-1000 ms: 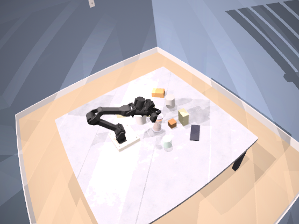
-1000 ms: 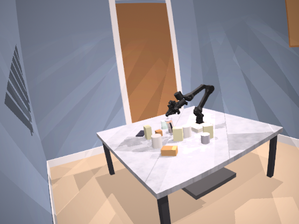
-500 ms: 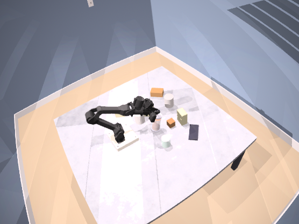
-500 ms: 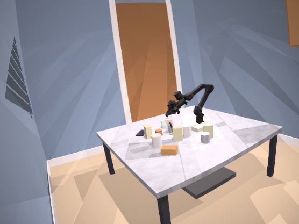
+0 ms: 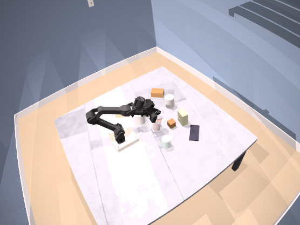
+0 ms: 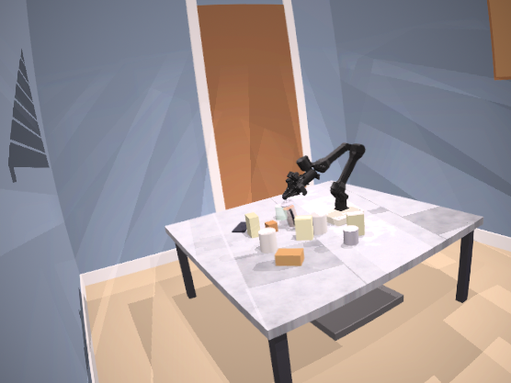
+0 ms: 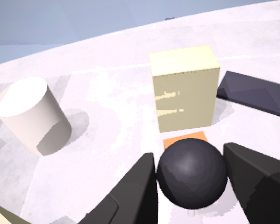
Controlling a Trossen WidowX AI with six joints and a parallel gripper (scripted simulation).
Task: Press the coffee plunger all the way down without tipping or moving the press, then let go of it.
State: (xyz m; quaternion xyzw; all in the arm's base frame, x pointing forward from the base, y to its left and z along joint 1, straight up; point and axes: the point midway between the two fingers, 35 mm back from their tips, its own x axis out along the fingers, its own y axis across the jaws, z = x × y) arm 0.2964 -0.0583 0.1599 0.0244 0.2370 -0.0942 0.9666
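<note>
My gripper tip is now 20 mm past the coffee press, 20 mm to the right of it and 90 mm above it. Also, from my gripper tip: orange cube: 70 mm ahead, 40 mm to the right, 150 mm below; then orange box: 210 mm ahead, 340 mm to the left, 150 mm below; then dark flat block: 160 mm ahead, 210 mm to the right, 170 mm below.
</note>
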